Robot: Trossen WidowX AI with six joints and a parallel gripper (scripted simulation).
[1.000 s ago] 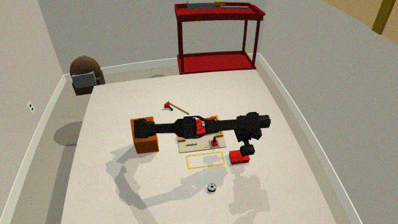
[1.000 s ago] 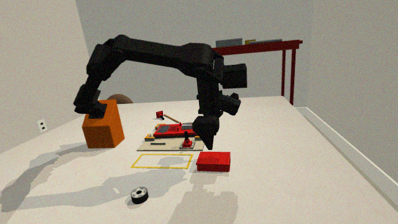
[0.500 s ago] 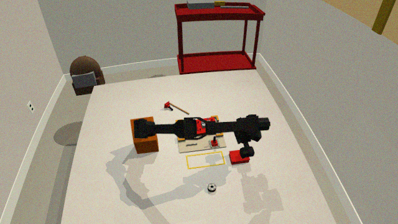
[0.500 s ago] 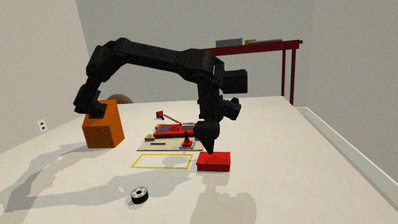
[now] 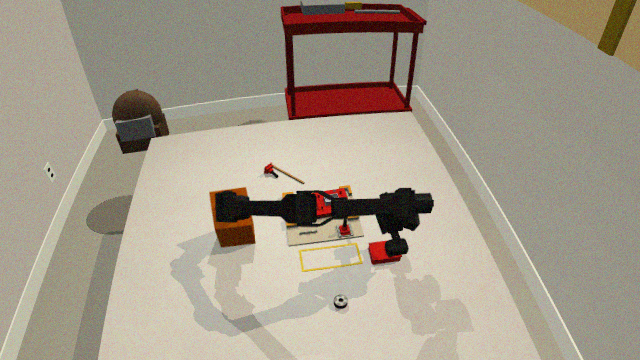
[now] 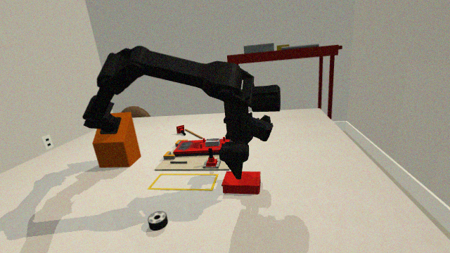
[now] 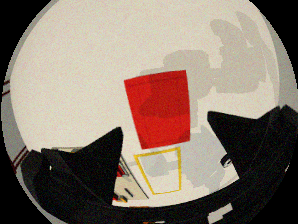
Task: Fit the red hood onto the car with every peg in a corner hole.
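Now: gripper tip 30 mm above the red hood. From my gripper tip the other things lie so: black-and-white disc: 180 mm behind, 150 mm to the right, 40 mm below.
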